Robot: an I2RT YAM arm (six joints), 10 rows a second.
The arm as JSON. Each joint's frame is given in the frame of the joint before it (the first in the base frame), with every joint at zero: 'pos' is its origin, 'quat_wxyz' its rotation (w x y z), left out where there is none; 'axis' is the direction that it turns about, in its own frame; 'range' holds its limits. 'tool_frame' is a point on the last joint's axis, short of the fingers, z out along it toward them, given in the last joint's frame.
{
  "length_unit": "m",
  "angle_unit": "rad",
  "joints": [
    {
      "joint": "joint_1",
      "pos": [
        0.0,
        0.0,
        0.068
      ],
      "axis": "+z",
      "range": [
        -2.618,
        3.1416
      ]
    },
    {
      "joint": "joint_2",
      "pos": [
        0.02,
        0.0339,
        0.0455
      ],
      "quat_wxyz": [
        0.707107,
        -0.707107,
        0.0,
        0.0
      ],
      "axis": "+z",
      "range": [
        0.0,
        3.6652
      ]
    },
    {
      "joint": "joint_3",
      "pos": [
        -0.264,
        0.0,
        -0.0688
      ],
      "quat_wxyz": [
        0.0,
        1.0,
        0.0,
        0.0
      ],
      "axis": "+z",
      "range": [
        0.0,
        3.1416
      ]
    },
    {
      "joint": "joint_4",
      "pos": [
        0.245,
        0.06,
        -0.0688
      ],
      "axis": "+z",
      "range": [
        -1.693,
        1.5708
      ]
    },
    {
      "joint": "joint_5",
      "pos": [
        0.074,
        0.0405,
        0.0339
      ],
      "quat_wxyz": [
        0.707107,
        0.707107,
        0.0,
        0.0
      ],
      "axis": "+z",
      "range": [
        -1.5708,
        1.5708
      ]
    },
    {
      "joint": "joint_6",
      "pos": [
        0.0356,
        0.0,
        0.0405
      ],
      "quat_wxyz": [
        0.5,
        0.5,
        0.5,
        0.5
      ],
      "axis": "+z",
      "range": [
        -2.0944,
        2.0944
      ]
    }
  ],
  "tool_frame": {
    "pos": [
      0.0,
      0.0,
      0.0
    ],
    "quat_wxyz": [
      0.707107,
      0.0,
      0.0,
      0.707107
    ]
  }
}
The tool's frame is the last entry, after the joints.
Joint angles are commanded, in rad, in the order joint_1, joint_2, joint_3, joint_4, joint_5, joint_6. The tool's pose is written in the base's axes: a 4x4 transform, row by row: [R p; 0 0 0 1], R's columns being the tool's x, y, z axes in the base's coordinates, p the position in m. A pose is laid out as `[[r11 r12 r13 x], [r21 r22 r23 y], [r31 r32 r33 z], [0 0 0 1]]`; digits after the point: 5 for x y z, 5 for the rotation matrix.
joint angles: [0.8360, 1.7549, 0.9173, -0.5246, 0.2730, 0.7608]
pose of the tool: [[-0.94189 -0.03814 0.33375 0.20778], [-0.05203 0.99811 -0.03280 0.21564], [-0.33186 -0.04826 -0.94209 0.12521], [0 0 0 1]]
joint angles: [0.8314, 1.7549, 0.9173, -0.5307, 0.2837, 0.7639]
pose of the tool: [[-0.94111 -0.02825 0.33692 0.20859], [-0.04641 0.99786 -0.04596 0.21394], [-0.33490 -0.05888 -0.94041 0.12518], [0 0 0 1]]
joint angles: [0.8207, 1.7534, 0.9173, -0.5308, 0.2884, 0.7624]
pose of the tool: [[-0.94010 -0.01778 0.34042 0.21096], [-0.03765 0.99794 -0.05187 0.21156], [-0.33880 -0.06158 -0.93884 0.12564], [0 0 0 1]]
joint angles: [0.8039, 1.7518, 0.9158, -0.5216, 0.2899, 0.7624]
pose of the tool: [[-0.93804 -0.00026 0.34653 0.21493], [-0.01962 0.99844 -0.05236 0.20836], [-0.34597 -0.05591 -0.93658 0.12596], [0 0 0 1]]
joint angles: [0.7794, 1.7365, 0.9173, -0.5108, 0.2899, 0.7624]
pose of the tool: [[-0.93127 0.02510 0.36347 0.22087], [0.01026 0.99903 -0.04272 0.20393], [-0.36419 -0.03606 -0.93062 0.13086], [0 0 0 1]]
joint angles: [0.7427, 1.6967, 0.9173, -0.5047, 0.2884, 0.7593]
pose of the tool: [[-0.91804 0.05913 0.39206 0.22797], [0.05312 0.99825 -0.02617 0.19554], [-0.39291 -0.00320 -0.91957 0.14218], [0 0 0 1]]
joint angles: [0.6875, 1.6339, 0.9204, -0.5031, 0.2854, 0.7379]
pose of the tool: [[-0.89520 0.09293 0.43587 0.23718], [0.10018 0.99495 -0.00638 0.18179], [-0.43426 0.03795 -0.89999 0.16054], [0 0 0 1]]
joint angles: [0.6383, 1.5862, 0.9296, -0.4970, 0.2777, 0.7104]
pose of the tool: [[-0.87212 0.11205 0.47630 0.24563], [0.13388 0.99092 0.01201 0.17008], [-0.47063 0.07424 -0.87920 0.17649], [0 0 0 1]]
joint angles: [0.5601, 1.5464, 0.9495, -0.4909, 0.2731, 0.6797]
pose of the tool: [[-0.83840 0.15625 0.52218 0.25944], [0.18868 0.98200 0.00909 0.15136], [-0.51136 0.10615 -0.85279 0.19344], [0 0 0 1]]
